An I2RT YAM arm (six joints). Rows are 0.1 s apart.
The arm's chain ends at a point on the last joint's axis. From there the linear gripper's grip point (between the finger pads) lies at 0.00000 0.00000 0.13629 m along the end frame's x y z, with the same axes.
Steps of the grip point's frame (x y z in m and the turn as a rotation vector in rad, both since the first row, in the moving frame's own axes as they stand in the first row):
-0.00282 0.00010 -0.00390 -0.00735 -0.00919 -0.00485
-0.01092 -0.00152 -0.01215 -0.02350 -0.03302 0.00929
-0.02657 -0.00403 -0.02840 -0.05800 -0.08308 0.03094
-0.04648 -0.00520 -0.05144 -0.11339 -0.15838 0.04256
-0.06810 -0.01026 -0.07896 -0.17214 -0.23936 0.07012
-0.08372 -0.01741 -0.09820 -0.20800 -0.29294 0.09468
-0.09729 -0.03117 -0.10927 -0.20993 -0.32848 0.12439
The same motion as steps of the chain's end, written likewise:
-0.00157 -0.00090 -0.00389 -0.00735 -0.00919 -0.00485
-0.00641 -0.00470 -0.01204 -0.02350 -0.03302 0.00929
-0.01515 -0.01175 -0.02770 -0.05800 -0.08308 0.03094
-0.02471 -0.02009 -0.04886 -0.11339 -0.15838 0.04256
-0.03516 -0.03223 -0.07308 -0.17214 -0.23936 0.07012
-0.04338 -0.04324 -0.08950 -0.20800 -0.29294 0.09468
-0.05201 -0.05624 -0.09906 -0.20993 -0.32848 0.12439

